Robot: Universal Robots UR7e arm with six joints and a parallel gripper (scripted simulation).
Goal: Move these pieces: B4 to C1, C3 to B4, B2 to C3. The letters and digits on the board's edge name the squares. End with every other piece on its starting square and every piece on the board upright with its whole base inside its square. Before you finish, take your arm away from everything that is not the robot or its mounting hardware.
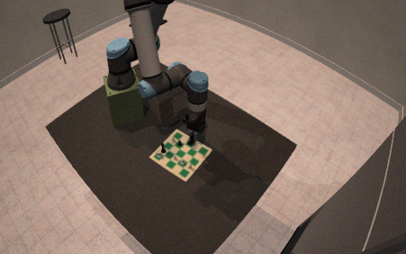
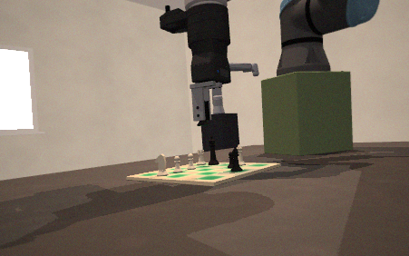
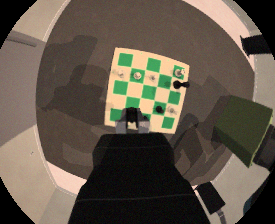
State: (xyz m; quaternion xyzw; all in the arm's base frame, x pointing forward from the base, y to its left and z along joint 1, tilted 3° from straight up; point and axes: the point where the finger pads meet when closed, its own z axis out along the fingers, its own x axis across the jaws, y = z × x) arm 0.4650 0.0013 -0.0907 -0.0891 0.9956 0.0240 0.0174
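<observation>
Now: the cream chessboard 4 cm behind my hand, 4 cm to the right of it and 12 cm below it.
</observation>
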